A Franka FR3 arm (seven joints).
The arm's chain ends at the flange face. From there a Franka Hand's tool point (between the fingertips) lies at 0.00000 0.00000 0.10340 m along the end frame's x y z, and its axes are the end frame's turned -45 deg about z.
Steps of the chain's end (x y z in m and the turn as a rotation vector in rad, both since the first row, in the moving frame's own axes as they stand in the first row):
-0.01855, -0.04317, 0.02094, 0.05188, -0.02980, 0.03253
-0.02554, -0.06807, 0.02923, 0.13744, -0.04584, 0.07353
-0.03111, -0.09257, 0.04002, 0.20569, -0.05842, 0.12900
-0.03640, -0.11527, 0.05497, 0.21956, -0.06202, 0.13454
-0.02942, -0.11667, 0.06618, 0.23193, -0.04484, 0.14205
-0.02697, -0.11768, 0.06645, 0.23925, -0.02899, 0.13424
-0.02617, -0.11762, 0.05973, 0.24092, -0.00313, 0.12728
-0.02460, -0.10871, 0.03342, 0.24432, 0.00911, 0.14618
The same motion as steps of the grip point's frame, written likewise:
0.01912, -0.04958, 0.02076, 0.05776, 0.01561, 0.03253
0.03723, -0.07929, 0.02815, 0.12960, 0.06477, 0.07353
0.05535, -0.10587, 0.03767, 0.18675, 0.10414, 0.12900
0.06853, -0.12682, 0.05229, 0.19911, 0.11140, 0.13454
0.07663, -0.12232, 0.06331, 0.19571, 0.13229, 0.14205
0.08063, -0.12062, 0.06347, 0.18967, 0.14868, 0.13424
0.08297, -0.11820, 0.05675, 0.17257, 0.16814, 0.12728
0.07900, -0.10988, 0.03035, 0.16632, 0.17920, 0.14618

